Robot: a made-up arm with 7 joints.
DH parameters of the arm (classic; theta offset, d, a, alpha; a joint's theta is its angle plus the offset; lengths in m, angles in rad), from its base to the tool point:
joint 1: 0 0.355 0 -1.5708
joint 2: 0 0 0 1.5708
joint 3: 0 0.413 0.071 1.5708
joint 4: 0 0 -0.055 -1.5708
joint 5: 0 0.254 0 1.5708
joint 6: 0 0 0.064 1.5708
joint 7: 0 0 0 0
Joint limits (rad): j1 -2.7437..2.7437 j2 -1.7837..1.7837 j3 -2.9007..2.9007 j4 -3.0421..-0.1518 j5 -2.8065..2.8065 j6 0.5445..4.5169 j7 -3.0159..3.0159
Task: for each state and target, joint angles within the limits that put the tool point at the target. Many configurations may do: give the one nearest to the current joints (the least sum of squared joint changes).
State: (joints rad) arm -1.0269 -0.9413 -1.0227 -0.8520 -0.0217 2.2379 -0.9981
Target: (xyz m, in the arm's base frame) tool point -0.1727 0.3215 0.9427
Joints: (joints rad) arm -1.5565 -0.9114 -0.5755 -1.1876 -0.0893 2.2959 -0.9981
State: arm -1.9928 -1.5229 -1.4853 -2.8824 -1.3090 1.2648 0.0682
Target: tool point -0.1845 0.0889 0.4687
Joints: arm -1.6026 -1.1890 -1.1369 -2.8868 -1.3068 1.3913 0.0682
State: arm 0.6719 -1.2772 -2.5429 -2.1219 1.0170 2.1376 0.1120
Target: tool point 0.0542 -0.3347 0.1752
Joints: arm 1.0197 -1.3557 -2.2969 -2.4737 1.0298 2.0506 0.1120
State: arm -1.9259 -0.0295 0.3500 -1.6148 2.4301 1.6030 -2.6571
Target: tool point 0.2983 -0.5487 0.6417
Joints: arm -1.3421 0.6761 0.5095 -1.1364 2.4371 1.4863 -2.6571
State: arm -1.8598 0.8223 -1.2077 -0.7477 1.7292 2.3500 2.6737
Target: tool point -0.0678 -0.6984 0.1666
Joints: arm -1.4091 1.7040 -0.9125 -0.5923 1.6923 2.1224 2.6737
